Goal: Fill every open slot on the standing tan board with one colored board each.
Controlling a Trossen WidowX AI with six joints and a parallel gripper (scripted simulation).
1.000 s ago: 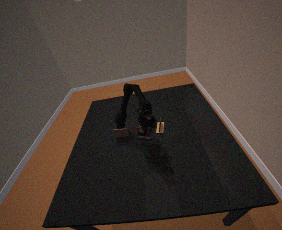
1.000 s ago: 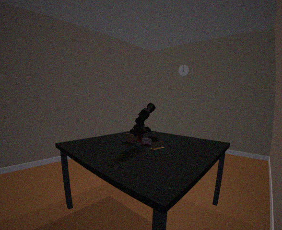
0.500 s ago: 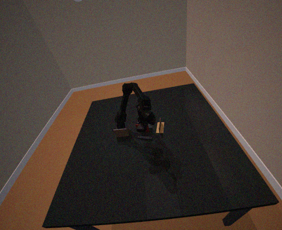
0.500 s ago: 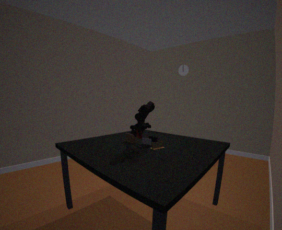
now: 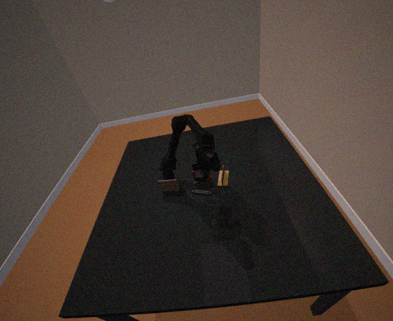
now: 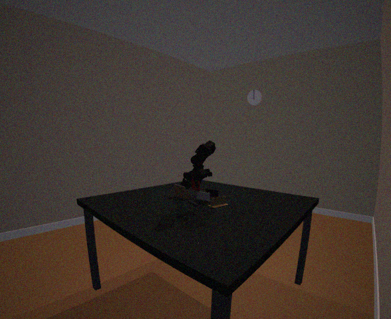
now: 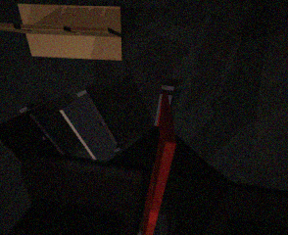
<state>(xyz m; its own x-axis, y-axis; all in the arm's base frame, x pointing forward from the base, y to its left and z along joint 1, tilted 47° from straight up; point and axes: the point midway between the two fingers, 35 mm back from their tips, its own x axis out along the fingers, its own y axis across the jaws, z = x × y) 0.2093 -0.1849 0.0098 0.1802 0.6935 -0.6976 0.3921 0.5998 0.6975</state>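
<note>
The tan board is 10 cm below my gripper tip, 10 cm ahead of it and 9 cm to the left of it. From my gripper tip the other things lie so: red board 2 cm behind, 1 cm to the left.
</note>
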